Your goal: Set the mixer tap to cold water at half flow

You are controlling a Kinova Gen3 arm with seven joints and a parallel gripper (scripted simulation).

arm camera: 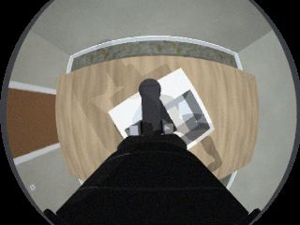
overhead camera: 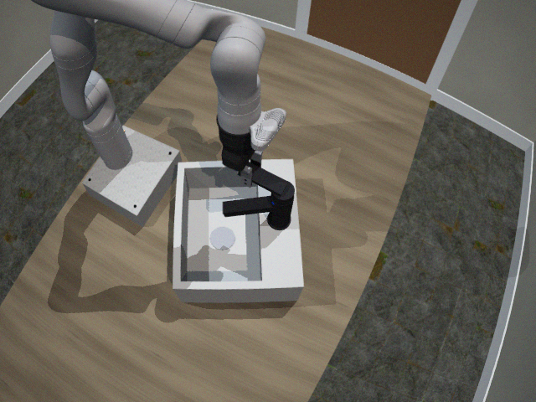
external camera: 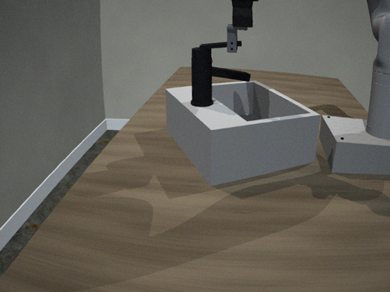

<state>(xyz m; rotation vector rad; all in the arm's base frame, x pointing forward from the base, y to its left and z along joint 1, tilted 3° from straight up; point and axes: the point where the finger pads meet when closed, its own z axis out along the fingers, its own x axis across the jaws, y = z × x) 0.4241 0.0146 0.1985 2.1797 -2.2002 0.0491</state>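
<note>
Right now my hand is 30 mm short of the black lever. Round my hand: black mixer tap: 50 mm ahead, 10 mm to the right, 50 mm below; white sink: 30 mm behind, 60 mm to the right, 240 mm below.
</note>
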